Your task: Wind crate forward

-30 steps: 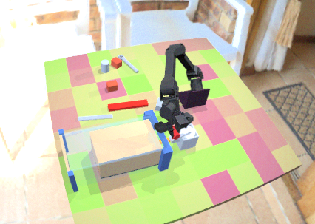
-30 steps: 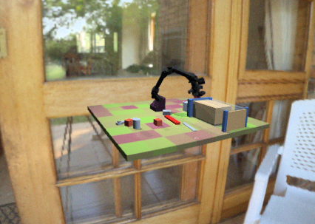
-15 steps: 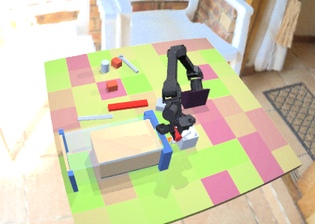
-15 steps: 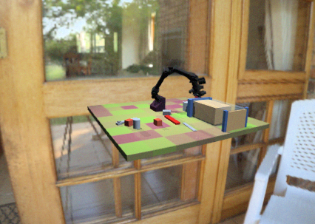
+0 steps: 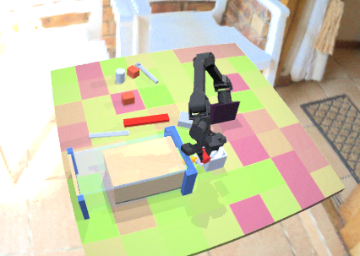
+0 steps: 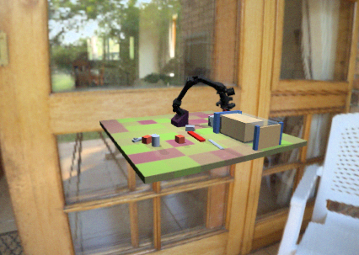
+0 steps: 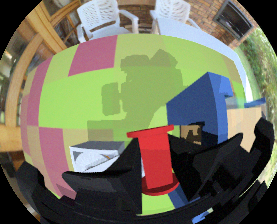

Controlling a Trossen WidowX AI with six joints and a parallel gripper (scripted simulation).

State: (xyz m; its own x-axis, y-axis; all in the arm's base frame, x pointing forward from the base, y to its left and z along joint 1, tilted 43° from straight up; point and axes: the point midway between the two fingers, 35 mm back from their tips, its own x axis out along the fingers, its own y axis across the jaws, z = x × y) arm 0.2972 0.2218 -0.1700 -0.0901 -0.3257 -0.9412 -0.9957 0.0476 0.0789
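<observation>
Now: gripper tip 30 mm past the winch handle, 30 mm to the left of it and 20 mm above it. The rest, counted from my gripper tip: grey block: 100 mm behind, 330 mm to the right, 110 mm below; then grey winch: 110 mm behind, 70 mm to the right, 100 mm below; then red grip: 20 mm to the right.
</observation>
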